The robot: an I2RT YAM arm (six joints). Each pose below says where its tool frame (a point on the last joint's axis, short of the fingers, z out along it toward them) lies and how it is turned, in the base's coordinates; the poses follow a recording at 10 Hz.
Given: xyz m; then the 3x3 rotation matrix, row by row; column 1 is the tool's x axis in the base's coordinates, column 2 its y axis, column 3 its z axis. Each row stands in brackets.
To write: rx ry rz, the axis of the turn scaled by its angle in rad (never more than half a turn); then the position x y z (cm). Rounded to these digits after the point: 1 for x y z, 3 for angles.
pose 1, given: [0.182, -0.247, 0.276], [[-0.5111, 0.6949, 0.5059], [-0.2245, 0.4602, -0.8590], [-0.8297, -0.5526, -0.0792]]
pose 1, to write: 0.403, 1.757, -1.210, 18.2, -24.7, 27.6
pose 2, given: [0.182, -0.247, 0.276], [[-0.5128, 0.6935, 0.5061], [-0.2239, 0.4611, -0.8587], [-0.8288, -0.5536, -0.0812]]
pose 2, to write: 0.402, 1.760, -1.209, 18.2, -24.7, 27.6
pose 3, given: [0.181, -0.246, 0.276], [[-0.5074, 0.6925, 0.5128], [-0.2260, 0.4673, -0.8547], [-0.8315, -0.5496, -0.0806]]
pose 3, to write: 0.399, 1.757, -1.201, 18.1, -24.6, 27.6
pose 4, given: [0.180, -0.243, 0.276], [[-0.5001, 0.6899, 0.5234], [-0.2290, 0.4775, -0.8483], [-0.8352, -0.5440, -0.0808]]
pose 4, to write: 0.393, 1.755, -1.187, 18.0, -24.3, 27.6
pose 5, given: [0.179, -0.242, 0.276], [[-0.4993, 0.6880, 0.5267], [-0.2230, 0.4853, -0.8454], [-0.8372, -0.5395, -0.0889]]
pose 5, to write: 0.395, 1.762, -1.177, 17.9, -24.2, 27.6
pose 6, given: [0.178, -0.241, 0.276], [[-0.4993, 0.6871, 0.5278], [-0.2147, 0.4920, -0.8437], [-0.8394, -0.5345, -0.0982]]
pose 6, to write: 0.400, 1.769, -1.167, 17.8, -24.1, 27.6
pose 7, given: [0.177, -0.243, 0.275], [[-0.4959, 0.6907, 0.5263], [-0.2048, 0.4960, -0.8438], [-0.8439, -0.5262, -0.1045]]
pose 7, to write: 0.411, 1.772, -1.158, 17.7, -24.3, 27.5
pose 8, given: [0.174, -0.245, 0.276], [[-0.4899, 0.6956, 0.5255], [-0.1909, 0.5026, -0.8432], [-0.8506, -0.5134, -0.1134]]
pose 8, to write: 0.425, 1.775, -1.143, 17.4, -24.5, 27.6
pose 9, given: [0.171, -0.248, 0.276], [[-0.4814, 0.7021, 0.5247], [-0.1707, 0.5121, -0.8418], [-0.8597, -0.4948, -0.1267]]
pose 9, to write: 0.446, 1.780, -1.122, 17.1, -24.8, 27.6
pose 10, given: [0.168, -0.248, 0.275], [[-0.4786, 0.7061, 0.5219], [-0.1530, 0.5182, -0.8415], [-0.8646, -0.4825, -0.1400]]
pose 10, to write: 0.463, 1.788, -1.108, 16.8, -24.8, 27.5
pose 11, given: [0.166, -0.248, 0.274], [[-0.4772, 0.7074, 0.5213], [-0.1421, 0.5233, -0.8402], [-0.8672, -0.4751, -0.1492]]
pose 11, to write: 0.472, 1.794, -1.097, 16.6, -24.8, 27.4
